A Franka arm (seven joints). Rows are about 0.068 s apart.
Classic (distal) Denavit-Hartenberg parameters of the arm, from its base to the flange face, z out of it. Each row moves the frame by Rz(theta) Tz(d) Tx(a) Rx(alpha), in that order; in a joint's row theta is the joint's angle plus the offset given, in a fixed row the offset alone. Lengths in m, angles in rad.
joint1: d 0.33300, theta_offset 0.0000, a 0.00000, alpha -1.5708
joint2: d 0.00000, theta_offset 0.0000, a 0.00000, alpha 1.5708
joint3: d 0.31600, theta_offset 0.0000, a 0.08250, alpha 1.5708
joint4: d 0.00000, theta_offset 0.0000, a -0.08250, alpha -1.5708
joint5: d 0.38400, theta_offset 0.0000, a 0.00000, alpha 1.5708
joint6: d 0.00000, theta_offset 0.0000, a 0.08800, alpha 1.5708
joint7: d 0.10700, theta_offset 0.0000, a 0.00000, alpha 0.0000
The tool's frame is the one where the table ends.
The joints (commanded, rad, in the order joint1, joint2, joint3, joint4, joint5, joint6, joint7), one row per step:
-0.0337 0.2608 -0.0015 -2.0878 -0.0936 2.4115 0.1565
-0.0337 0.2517 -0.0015 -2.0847 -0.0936 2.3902 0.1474
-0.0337 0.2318 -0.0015 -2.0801 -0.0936 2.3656 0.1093
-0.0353 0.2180 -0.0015 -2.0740 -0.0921 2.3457 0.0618
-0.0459 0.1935 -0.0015 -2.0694 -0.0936 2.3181 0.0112
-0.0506 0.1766 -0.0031 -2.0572 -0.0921 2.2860 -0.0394
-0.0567 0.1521 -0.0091 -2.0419 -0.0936 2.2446 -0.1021
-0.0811 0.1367 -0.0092 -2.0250 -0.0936 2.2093 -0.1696
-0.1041 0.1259 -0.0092 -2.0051 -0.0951 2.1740 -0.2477
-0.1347 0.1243 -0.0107 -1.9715 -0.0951 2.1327 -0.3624
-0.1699 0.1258 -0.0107 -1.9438 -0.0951 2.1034 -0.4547
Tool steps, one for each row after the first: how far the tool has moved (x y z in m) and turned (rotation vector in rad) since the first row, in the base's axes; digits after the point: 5 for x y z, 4 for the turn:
-0.00097 -0.00024 0.00467 -0.0016 0.0096 0.0076
-0.00173 -0.00053 0.01601 -0.0053 0.0122 0.0439
-0.00189 -0.00170 0.02489 -0.0082 0.0153 0.0872
-0.00375 -0.00820 0.03866 -0.0139 0.0174 0.1260
-0.00413 -0.01222 0.05096 -0.0173 0.0239 0.1669
-0.00552 -0.01969 0.06830 -0.0246 0.0305 0.2151
-0.00678 -0.03436 0.08171 -0.0289 0.0388 0.2551
-0.00771 -0.04824 0.09390 -0.0341 0.0499 0.3080
-0.00696 -0.06776 0.10663 -0.0386 0.0652 0.3869
-0.00739 -0.08903 0.11602 -0.0413 0.0759 0.4413

